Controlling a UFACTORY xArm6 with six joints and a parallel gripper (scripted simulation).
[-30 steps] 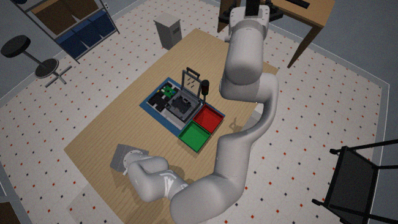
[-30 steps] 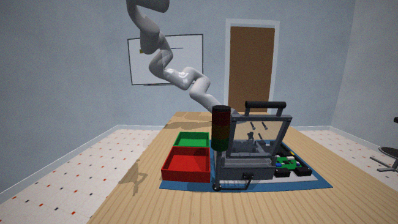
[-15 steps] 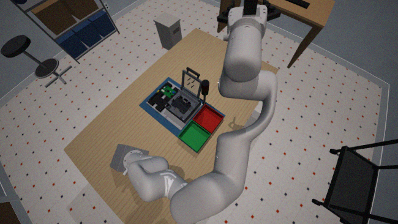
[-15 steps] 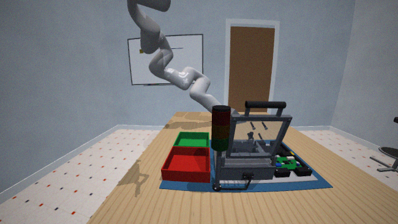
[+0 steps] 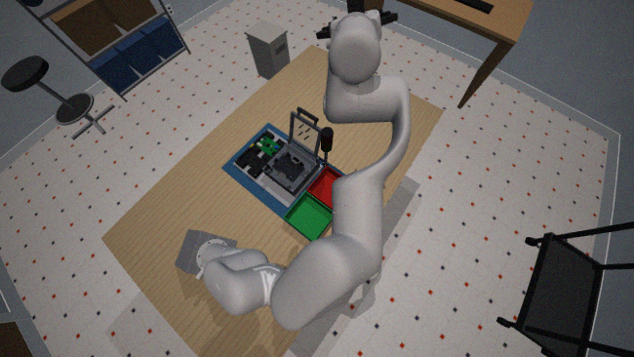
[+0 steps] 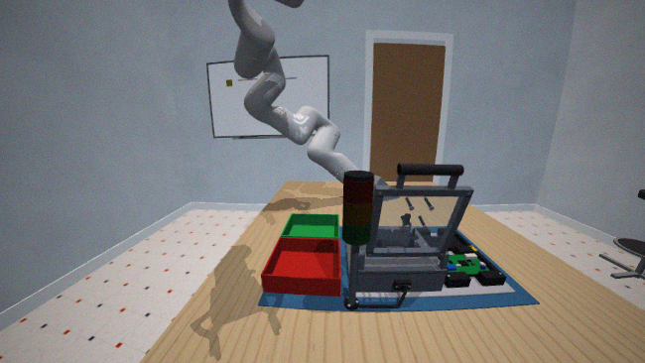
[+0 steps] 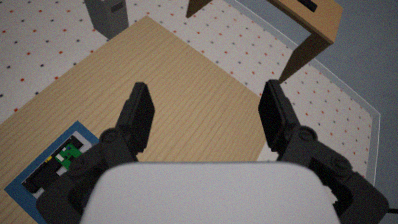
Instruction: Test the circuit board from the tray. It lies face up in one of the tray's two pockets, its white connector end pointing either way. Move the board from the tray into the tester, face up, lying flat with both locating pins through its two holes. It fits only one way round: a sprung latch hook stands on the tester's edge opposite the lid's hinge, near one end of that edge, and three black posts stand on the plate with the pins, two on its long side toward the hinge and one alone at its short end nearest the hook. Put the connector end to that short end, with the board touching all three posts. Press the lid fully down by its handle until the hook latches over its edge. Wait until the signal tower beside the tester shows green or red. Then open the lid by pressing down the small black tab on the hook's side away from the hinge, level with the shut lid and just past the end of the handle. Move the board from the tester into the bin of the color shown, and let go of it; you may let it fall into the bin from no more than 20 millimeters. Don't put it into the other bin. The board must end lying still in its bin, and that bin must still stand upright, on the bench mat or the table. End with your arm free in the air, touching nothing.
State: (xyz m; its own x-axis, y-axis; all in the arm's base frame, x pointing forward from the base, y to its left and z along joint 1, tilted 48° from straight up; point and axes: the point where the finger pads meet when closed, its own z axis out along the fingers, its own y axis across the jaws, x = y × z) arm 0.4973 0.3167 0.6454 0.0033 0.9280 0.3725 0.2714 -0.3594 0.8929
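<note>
My hand is 120 mm past the green circuit board, 310 mm to the right of it and 580 mm above it. Also, from my hand: clear lid 80 mm behind, 120 mm to the left, 420 mm below; black latch hook 240 mm behind, 220 mm to the left, 510 mm below; plate 190 mm behind, 160 mm to the left, 530 mm below.
</note>
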